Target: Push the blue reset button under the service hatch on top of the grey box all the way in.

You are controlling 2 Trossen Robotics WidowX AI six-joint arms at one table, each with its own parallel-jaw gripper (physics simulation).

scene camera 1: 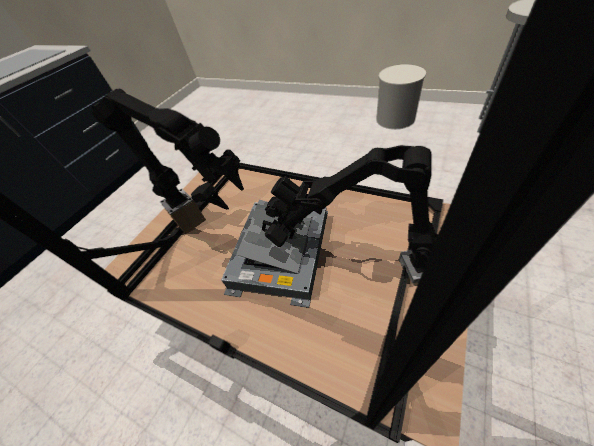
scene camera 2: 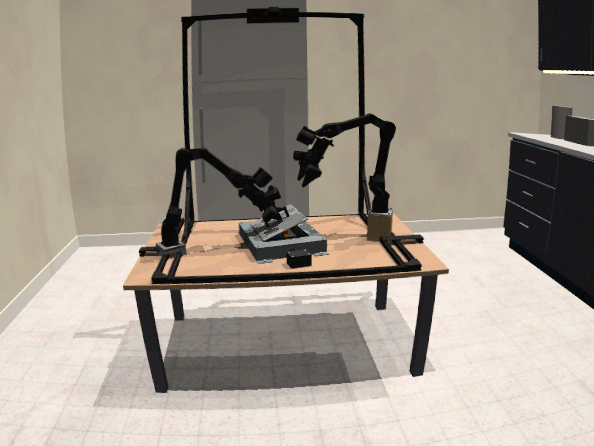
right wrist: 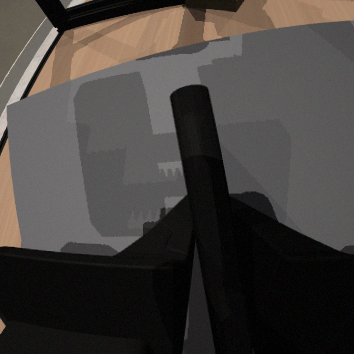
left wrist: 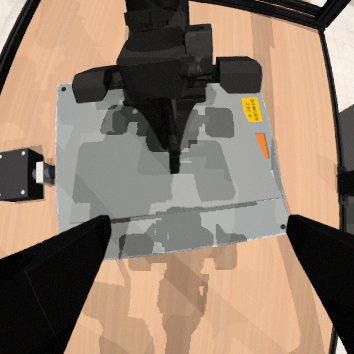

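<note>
The grey box (scene camera 1: 267, 289) (scene camera 2: 290, 248) (left wrist: 247, 220) lies on the table. Its grey service hatch (scene camera 1: 272, 250) (scene camera 2: 270, 231) (left wrist: 125, 170) (right wrist: 45, 175) is tilted up, raised on the side toward the left arm. My right gripper (scene camera 2: 274, 217) (left wrist: 171, 147) (right wrist: 206, 203) is shut on the hatch's black bar handle (left wrist: 174, 165) (right wrist: 197, 125). Under the raised edge, a small red part (scene camera 2: 286, 233) shows in scene camera 2, with yellow beside it. The blue button does not show in these views. My left gripper (scene camera 1: 235, 198) (scene camera 2: 302, 182) (left wrist: 199, 223) is open and empty, high above the box's raised-hatch side.
A small black block (scene camera 2: 299, 258) (left wrist: 20, 175) stands close beside the box. Orange (scene camera 1: 266, 278) and yellow (scene camera 1: 285, 280) labels mark one end of the box's top. Black frame rails run along the table (scene camera 1: 300, 345) (scene camera 2: 210, 267), and a tall black frame post rises near the right arm in scene camera 1.
</note>
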